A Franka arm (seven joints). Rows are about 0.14 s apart.
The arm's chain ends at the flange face. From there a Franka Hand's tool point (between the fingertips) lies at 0.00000 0.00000 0.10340 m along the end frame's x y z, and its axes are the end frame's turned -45 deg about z.
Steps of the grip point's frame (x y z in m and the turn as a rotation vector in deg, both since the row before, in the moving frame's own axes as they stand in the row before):
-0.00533, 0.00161, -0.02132, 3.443, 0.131, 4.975
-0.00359, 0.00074, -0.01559, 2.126, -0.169, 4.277
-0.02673, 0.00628, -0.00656, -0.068, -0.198, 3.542
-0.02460, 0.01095, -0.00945, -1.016, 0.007, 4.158
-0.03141, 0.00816, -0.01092, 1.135, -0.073, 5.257
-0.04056, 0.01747, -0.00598, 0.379, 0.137, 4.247
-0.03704, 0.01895, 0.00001, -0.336, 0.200, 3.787
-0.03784, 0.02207, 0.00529, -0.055, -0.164, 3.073
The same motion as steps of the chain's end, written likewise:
0.00139, 0.00964, -0.02113, 2.527, -2.342, 4.975
0.00082, 0.00567, -0.01552, 1.384, -1.623, 4.277
-0.01428, 0.02301, -0.00656, -0.188, -0.092, 3.542
-0.01091, 0.02380, -0.00943, -0.713, 0.723, 4.158
-0.01496, 0.02940, -0.01090, 0.751, -0.854, 5.257
-0.01604, 0.04170, -0.00598, 0.365, -0.171, 4.247
-0.01347, 0.03939, 0.00001, -0.096, 0.379, 3.787
-0.01100, 0.04209, 0.00529, -0.155, -0.077, 3.073

